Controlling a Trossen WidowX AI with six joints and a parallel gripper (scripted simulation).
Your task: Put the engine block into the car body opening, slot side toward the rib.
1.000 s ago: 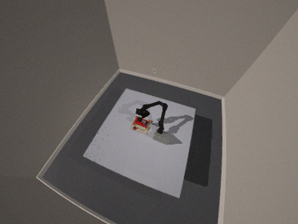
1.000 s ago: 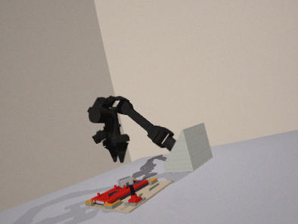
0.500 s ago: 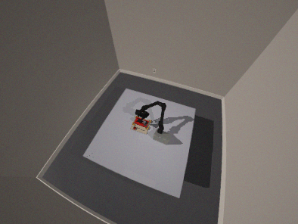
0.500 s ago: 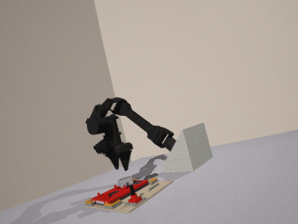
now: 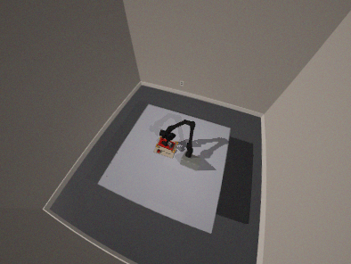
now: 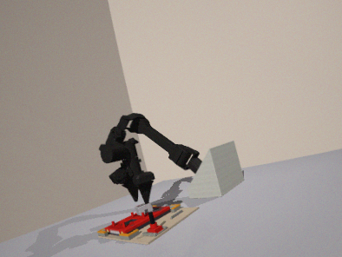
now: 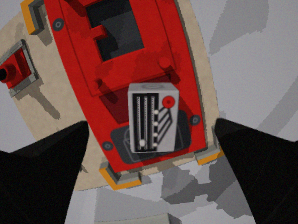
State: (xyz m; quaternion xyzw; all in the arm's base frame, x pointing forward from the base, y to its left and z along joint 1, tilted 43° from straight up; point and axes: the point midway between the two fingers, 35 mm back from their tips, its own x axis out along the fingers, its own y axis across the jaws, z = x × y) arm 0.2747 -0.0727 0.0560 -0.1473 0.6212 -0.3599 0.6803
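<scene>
The engine block is 10 mm to the left of my gripper tip and 30 mm below it.
</scene>
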